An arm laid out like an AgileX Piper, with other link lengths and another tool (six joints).
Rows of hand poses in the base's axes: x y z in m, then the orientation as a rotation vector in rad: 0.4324 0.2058 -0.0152 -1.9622 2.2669 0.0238; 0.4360 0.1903 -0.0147 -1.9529 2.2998 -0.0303; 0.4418 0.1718 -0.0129 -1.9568 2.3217 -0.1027; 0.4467 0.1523 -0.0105 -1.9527 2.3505 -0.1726; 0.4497 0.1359 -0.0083 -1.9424 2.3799 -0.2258; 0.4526 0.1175 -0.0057 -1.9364 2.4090 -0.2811; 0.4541 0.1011 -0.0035 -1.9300 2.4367 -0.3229; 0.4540 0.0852 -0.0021 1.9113 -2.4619 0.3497; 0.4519 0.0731 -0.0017 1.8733 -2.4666 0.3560; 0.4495 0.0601 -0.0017 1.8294 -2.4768 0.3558; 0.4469 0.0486 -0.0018 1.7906 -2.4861 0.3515; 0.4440 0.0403 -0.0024 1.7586 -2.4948 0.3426; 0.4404 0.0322 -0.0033 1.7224 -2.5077 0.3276; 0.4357 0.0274 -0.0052 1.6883 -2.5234 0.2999; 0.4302 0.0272 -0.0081 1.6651 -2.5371 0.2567; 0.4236 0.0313 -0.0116 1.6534 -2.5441 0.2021; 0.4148 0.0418 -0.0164 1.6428 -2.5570 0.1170; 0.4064 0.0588 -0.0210 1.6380 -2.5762 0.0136; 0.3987 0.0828 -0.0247 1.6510 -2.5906 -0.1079
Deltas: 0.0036 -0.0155 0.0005 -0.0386 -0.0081 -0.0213; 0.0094 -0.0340 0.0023 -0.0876 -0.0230 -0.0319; 0.0143 -0.0535 0.0047 -0.1357 -0.0348 -0.0491; 0.0173 -0.0699 0.0069 -0.1732 -0.0414 -0.0686; 0.0202 -0.0883 0.0095 -0.2139 -0.0458 -0.0858; 0.0217 -0.1047 0.0117 -0.2466 -0.0455 -0.1017; 0.0216 -0.1206 0.0131 -0.2724 -0.0390 -0.1220; 0.0195 -0.1327 0.0135 -0.2876 -0.0274 -0.1434; 0.0171 -0.1457 0.0135 -0.2991 -0.0132 -0.1699; 0.0145 -0.1572 0.0134 -0.3070 0.0010 -0.1936; 0.0116 -0.1655 0.0128 -0.3105 0.0146 -0.2134; 0.0080 -0.1736 0.0119 -0.3102 0.0305 -0.2369; 0.0033 -0.1784 0.0100 -0.3016 0.0501 -0.2600; -0.0022 -0.1786 0.0071 -0.2829 0.0735 -0.2758; -0.0088 -0.1745 0.0036 -0.2585 0.1010 -0.2824; -0.0176 -0.1640 -0.0012 -0.2151 0.1378 -0.2891; -0.0260 -0.1470 -0.0058 -0.1556 0.1743 -0.2938; -0.0337 -0.1230 -0.0095 -0.0819 0.2101 -0.2860
